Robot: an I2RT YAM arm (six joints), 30 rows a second.
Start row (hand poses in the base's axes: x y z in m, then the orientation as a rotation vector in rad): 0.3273, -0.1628, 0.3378, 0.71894, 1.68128, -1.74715
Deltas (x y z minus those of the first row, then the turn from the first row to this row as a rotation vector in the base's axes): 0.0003, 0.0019, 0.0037, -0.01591, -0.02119, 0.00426; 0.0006, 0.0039, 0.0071, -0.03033, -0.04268, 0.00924; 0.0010, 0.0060, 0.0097, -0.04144, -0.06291, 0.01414; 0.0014, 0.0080, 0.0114, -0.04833, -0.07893, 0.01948; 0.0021, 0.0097, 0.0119, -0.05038, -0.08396, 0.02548; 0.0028, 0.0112, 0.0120, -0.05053, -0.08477, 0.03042; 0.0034, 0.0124, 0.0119, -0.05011, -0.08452, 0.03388; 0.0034, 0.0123, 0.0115, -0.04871, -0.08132, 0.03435; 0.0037, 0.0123, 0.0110, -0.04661, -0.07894, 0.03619; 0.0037, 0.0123, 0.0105, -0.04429, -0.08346, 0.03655; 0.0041, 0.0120, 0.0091, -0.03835, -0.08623, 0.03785; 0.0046, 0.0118, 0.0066, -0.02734, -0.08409, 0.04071; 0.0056, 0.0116, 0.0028, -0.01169, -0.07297, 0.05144; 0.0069, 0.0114, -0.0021, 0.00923, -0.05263, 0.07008; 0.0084, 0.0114, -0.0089, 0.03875, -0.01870, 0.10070; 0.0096, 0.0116, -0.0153, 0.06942, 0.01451, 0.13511; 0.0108, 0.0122, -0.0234, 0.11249, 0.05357, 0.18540; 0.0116, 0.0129, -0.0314, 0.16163, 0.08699, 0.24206; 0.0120, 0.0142, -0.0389, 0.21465, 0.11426, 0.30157; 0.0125, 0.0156, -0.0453, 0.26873, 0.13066, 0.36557
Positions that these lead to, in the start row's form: 0.3276, -0.1609, 0.3415, 0.72376, 1.65187, -1.74217; 0.3279, -0.1589, 0.3449, 0.72863, 1.62386, -1.73526; 0.3283, -0.1568, 0.3475, 0.73399, 1.59999, -1.72675; 0.3287, -0.1548, 0.3492, 0.73761, 1.58312, -1.71762; 0.3294, -0.1531, 0.3497, 0.73471, 1.57834, -1.71176; 0.3301, -0.1516, 0.3498, 0.73057, 1.57810, -1.70801; 0.3307, -0.1504, 0.3497, 0.72731, 1.57899, -1.70555; 0.3307, -0.1505, 0.3493, 0.72515, 1.58251, -1.70632; 0.3310, -0.1505, 0.3488, 0.72261, 1.58630, -1.70515; 0.3310, -0.1505, 0.3483, 0.72661, 1.58560, -1.70039; 0.3314, -0.1508, 0.3469, 0.73005, 1.58965, -1.69360; 0.3319, -0.1510, 0.3444, 0.73068, 1.60200, -1.68534; 0.3329, -0.1512, 0.3406, 0.71930, 1.62539, -1.67413; 0.3342, -0.1514, 0.3357, 0.69582, 1.66041, -1.65935; 0.3357, -0.1514, 0.3289, 0.65424, 1.71295, -1.63790; 0.3369, -0.1512, 0.3225, 0.60950, 1.76538, -1.61135; 0.3381, -0.1506, 0.3144, 0.54978, 1.83229, -1.56622; 0.3389, -0.1499, 0.3064, 0.49016, 1.89878, -1.50648; 0.3393, -0.1486, 0.2989, 0.43361, 1.96189, -1.43607; 0.3398, -0.1472, 0.2925, 0.38151, 2.01539, -1.35388
